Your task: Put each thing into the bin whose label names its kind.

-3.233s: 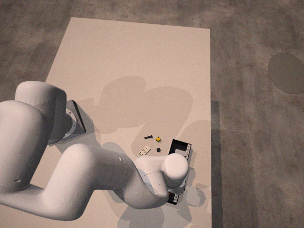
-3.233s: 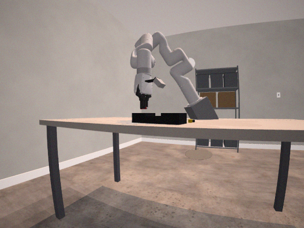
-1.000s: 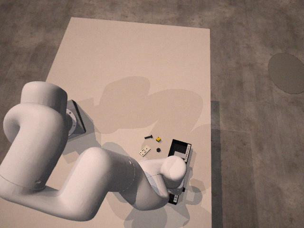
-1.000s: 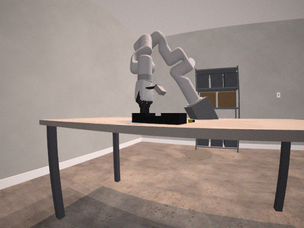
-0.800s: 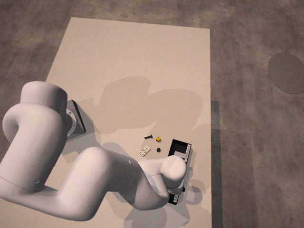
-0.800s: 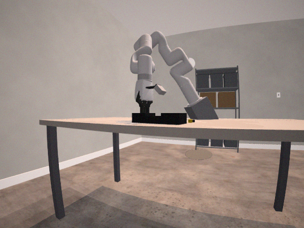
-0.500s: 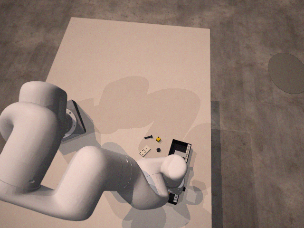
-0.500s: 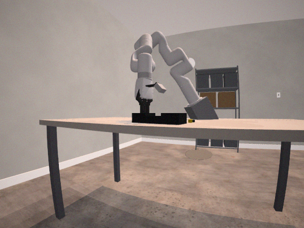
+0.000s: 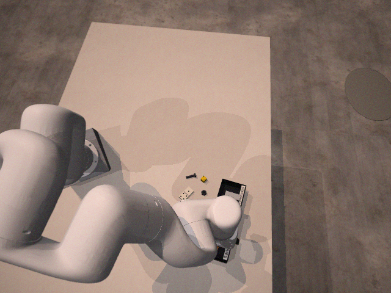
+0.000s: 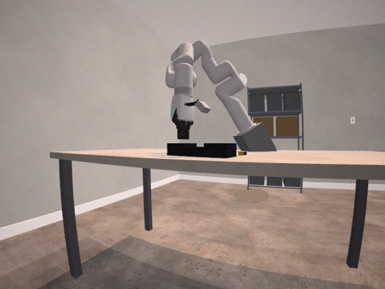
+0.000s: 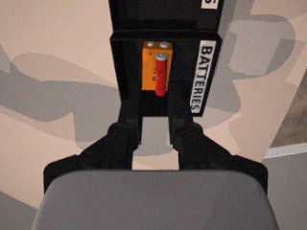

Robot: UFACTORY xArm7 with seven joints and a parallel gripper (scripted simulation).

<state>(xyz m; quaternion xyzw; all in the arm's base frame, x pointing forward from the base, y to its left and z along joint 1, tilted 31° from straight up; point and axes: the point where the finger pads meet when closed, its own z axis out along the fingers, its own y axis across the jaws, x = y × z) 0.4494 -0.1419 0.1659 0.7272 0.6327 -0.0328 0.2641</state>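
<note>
Right now my hand is 5 cm above the red stick. From my hand the other things lie so: orange battery: 1 cm to the left, 7 cm below; white domino: 11 cm behind, 16 cm to the left, 8 cm below; black nut: 5 cm behind, 17 cm to the left, 8 cm below.
</note>
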